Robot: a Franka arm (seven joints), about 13 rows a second.
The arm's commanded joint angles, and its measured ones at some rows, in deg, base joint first. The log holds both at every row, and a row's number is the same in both.
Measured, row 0: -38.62 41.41 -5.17 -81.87 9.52 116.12 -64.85
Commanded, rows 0 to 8: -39.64 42.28 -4.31 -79.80 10.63 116.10 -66.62; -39.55 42.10 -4.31 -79.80 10.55 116.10 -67.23; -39.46 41.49 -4.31 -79.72 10.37 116.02 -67.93; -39.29 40.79 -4.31 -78.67 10.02 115.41 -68.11; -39.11 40.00 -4.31 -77.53 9.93 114.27 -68.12; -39.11 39.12 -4.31 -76.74 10.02 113.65 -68.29; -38.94 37.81 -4.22 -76.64 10.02 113.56 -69.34; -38.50 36.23 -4.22 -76.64 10.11 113.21 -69.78; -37.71 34.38 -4.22 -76.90 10.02 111.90 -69.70
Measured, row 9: -38.42 38.06 -4.39 -76.12 9.56 114.33 -68.33
